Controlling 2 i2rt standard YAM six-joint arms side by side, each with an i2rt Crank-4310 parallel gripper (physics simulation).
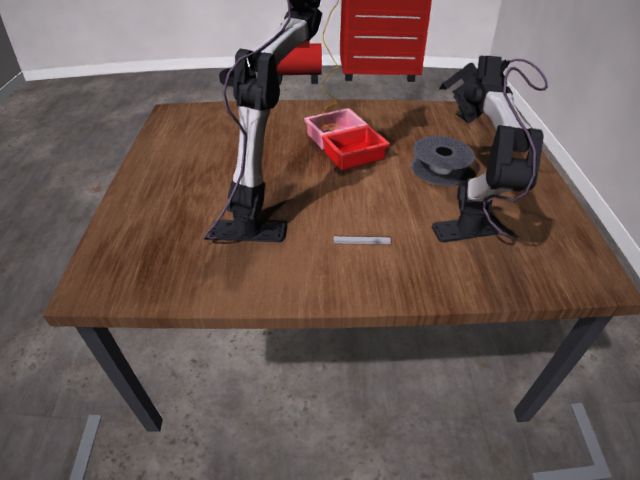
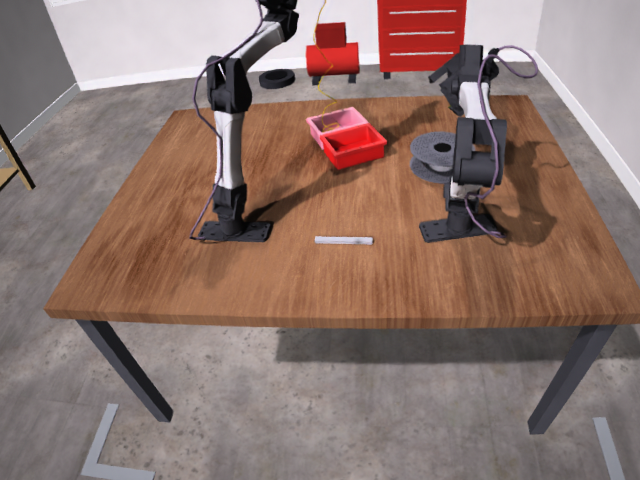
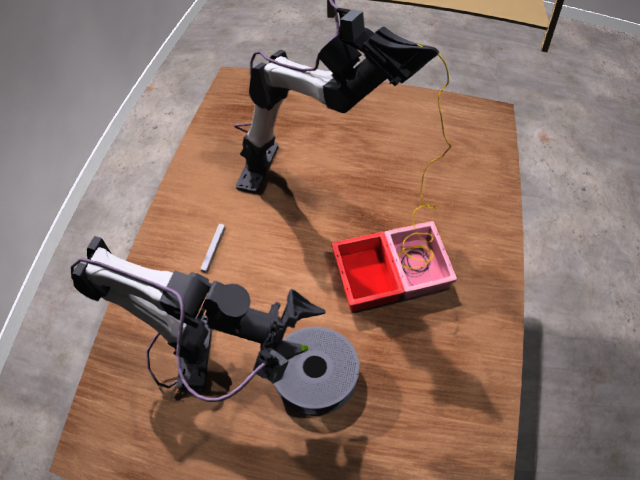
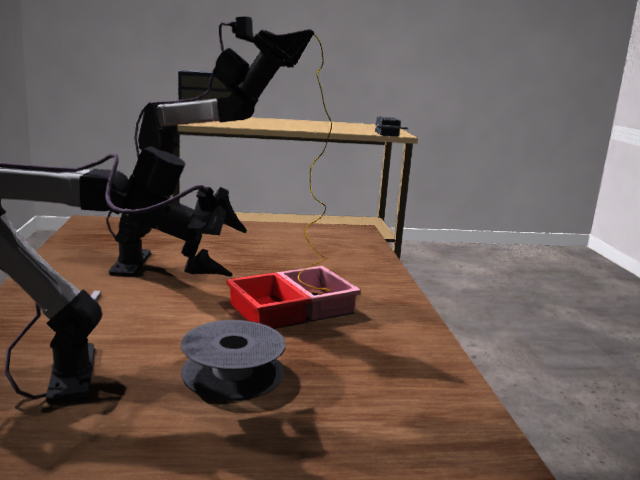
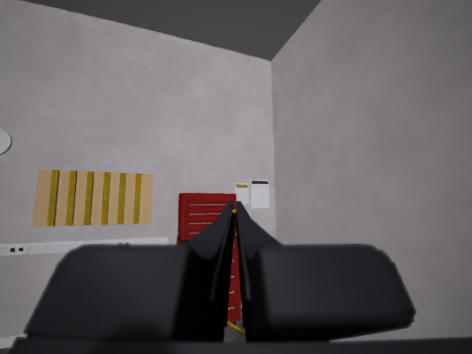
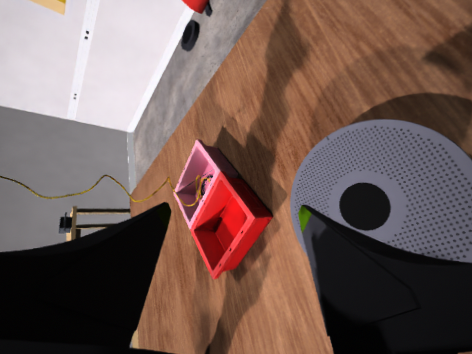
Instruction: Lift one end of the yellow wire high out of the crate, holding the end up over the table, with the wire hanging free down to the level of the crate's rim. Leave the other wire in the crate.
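Pixels of known places: left gripper, fingertip midpoint: (image 3: 436, 50) (image 4: 312, 30) (image 5: 235, 204); right gripper, fingertip midpoint: (image 1: 448, 100) (image 2: 440, 93) (image 3: 316, 330) (image 4: 239, 253) (image 6: 234, 207); left arm's base at its link origin: (image 1: 247, 232) (image 2: 234, 232) (image 3: 257, 166) (image 4: 130, 263); right arm's base at its link origin: (image 1: 467, 229) (image 2: 458, 229) (image 3: 195, 353) (image 4: 72, 373).
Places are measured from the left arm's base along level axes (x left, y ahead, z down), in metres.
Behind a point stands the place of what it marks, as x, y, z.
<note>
The yellow wire (image 3: 449, 146) @(-0.211, 0.530, -0.447) (image 4: 330, 124) @(-0.213, 0.530, -0.450) (image 6: 106, 175) @(-0.220, 0.528, -0.254) hangs in a wavy line from my left gripper (image 3: 436, 50) @(-0.193, 0.472, -0.656) (image 4: 312, 32) @(-0.193, 0.472, -0.656) (image 5: 234, 210) @(-0.193, 0.472, -0.656), which is shut on its end high above the table. Its lower part runs into the pink crate (image 3: 444, 251) @(-0.200, 0.584, -0.063) (image 4: 333, 305) @(-0.300, 0.561, -0.030) (image 6: 220, 160) @(-0.304, 0.555, -0.026), where several yellow loops lie. The other wire (image 3: 415, 273) @(-0.253, 0.524, -0.004), dark and thin, lies coiled on the crate's floor, partly under the yellow loops. My right gripper (image 3: 314, 329) @(-0.560, 0.352, -0.241) (image 4: 238, 252) @(-0.560, 0.352, -0.241) (image 6: 234, 207) @(-0.560, 0.352, -0.241) is open and empty in the air, on the robot's side of the crates, near the reel.
An empty red crate (image 3: 338, 263) @(-0.301, 0.329, -0.062) (image 4: 279, 315) @(-0.370, 0.432, -0.030) touches the pink one. A grey reel (image 3: 336, 382) @(-0.602, 0.403, -0.065) (image 4: 232, 356) @(-0.634, 0.350, -0.065) stands near the right arm. A light bar (image 3: 212, 248) @(-0.315, -0.018, -0.010) (image 1: 361, 240) @(-0.307, -0.026, -0.010) lies between the arm bases. A red drawer cabinet (image 1: 385, 46) stands beyond the table.
</note>
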